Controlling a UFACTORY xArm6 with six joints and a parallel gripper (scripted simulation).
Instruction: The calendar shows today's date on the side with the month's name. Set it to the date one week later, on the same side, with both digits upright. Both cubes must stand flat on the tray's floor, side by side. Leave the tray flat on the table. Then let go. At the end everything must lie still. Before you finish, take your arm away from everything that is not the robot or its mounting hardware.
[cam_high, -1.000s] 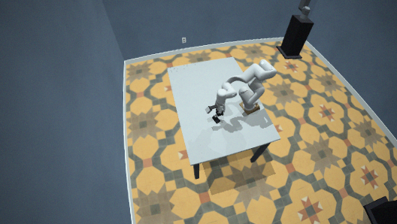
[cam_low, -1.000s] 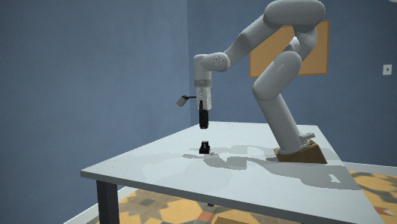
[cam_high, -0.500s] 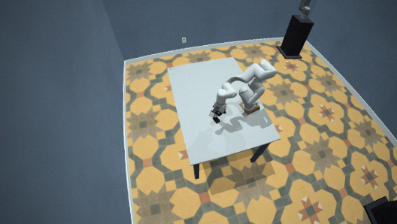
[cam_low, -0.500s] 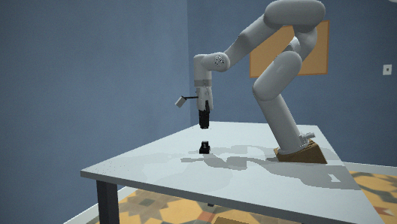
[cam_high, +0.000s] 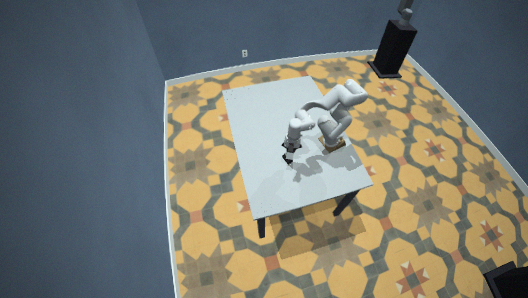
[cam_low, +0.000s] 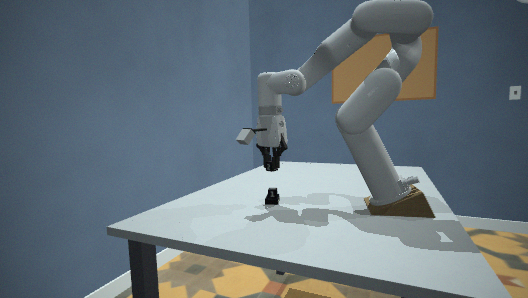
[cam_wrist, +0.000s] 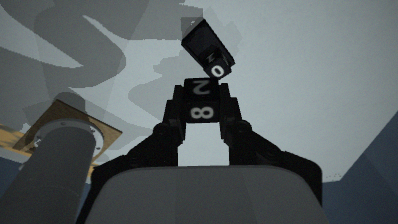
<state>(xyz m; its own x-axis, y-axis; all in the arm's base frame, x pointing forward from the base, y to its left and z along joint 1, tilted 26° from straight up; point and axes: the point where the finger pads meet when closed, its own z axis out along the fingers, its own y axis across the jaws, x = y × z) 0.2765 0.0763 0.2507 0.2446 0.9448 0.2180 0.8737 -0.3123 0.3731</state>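
Right now my hand is 10 mm short of the black calendar tray, 20 mm to the left of it and 130 mm above it.
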